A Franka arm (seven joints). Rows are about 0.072 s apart.
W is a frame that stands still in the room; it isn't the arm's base.
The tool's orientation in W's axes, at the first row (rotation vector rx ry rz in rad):
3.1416 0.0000 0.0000
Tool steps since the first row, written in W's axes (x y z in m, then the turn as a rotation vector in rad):
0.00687 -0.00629 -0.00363 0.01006 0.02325 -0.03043
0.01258 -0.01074 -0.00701 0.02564 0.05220 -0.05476
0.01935 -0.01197 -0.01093 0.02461 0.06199 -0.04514
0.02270 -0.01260 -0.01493 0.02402 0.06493 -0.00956
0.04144 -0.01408 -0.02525 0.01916 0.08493 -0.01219
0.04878 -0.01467 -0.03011 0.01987 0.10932 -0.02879
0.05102 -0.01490 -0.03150 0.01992 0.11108 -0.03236
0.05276 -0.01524 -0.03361 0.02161 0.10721 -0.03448
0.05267 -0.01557 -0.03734 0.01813 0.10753 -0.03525
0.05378 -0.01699 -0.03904 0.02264 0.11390 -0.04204
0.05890 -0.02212 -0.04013 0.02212 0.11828 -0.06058
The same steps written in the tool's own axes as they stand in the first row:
0.00687 0.00629 0.00363 0.01006 -0.02325 0.03043
0.01258 0.01074 0.00701 0.02564 -0.05220 0.05476
0.01935 0.01197 0.01093 0.02461 -0.06199 0.04514
0.02270 0.01260 0.01493 0.02402 -0.06493 0.00956
0.04144 0.01408 0.02525 0.01916 -0.08493 0.01219
0.04878 0.01467 0.03011 0.01987 -0.10932 0.02879
0.05102 0.01490 0.03150 0.01992 -0.11108 0.03236
0.05276 0.01524 0.03361 0.02161 -0.10721 0.03448
0.05267 0.01557 0.03734 0.01813 -0.10753 0.03525
0.05378 0.01699 0.03904 0.02264 -0.11390 0.04204
0.05890 0.02212 0.04013 0.02212 -0.11828 0.06058

